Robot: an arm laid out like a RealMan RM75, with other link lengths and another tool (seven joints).
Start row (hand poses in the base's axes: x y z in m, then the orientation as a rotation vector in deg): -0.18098, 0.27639, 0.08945, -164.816, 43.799, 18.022
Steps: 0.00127, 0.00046, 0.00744, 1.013, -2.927, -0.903; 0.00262, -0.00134, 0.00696, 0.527, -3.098, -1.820; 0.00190, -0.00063, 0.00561, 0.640, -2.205, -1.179; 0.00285, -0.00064, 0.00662, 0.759, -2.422, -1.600; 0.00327, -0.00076, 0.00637, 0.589, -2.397, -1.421; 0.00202, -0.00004, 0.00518, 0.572, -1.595, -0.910; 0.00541, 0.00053, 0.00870, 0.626, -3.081, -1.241; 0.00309, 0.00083, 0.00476, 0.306, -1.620, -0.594; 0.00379, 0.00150, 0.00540, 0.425, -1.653, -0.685; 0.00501, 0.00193, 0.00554, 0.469, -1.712, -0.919; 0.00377, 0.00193, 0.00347, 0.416, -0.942, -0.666; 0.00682, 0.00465, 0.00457, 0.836, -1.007, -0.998; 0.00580, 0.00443, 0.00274, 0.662, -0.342, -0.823; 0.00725, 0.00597, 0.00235, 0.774, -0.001, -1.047
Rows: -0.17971, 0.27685, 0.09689, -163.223, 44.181, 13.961; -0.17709, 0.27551, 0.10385, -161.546, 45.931, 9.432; -0.17519, 0.27488, 0.10946, -160.085, 46.892, 6.358; -0.17234, 0.27424, 0.11608, -158.229, 48.312, 2.994; -0.16907, 0.27348, 0.12245, -156.545, 49.489, -0.328; -0.16705, 0.27344, 0.12763, -155.238, 50.159, -2.429; -0.16164, 0.27397, 0.13633, -153.307, 50.810, -6.541; -0.15855, 0.27480, 0.14109, -152.301, 51.058, -8.675; -0.15476, 0.27630, 0.14649, -151.115, 51.387, -10.798; -0.14975, 0.27823, 0.15203, -149.749, 51.986, -13.013; -0.14598, 0.28016, 0.15550, -148.777, 52.501, -14.183; -0.13916, 0.28481, 0.16007, -147.257, 53.375, -15.296; -0.13336, 0.28924, 0.16281, -146.199, 54.261, -15.605; -0.12611, 0.29521, 0.16516, -145.066, 55.542, -15.490
